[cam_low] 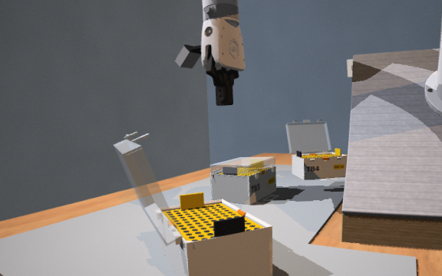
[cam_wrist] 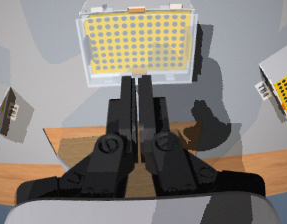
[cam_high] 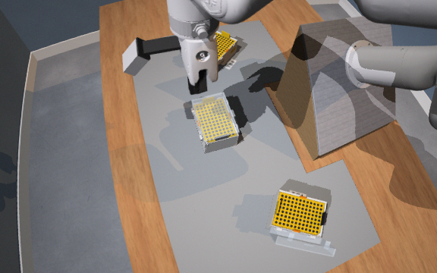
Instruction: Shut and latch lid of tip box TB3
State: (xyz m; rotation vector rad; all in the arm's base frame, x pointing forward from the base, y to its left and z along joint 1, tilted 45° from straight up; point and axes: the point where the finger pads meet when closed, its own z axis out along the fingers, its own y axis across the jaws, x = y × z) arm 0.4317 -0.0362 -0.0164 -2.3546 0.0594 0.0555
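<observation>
Right now my hand is 15 cm above the yellow insert and 4 cm past it. From my hand the other things lie so: tip box TB4 (26 cm to the right, 14 cm below, 13 cm behind); then tip box TB3 (16 cm below, 4 cm behind).
</observation>
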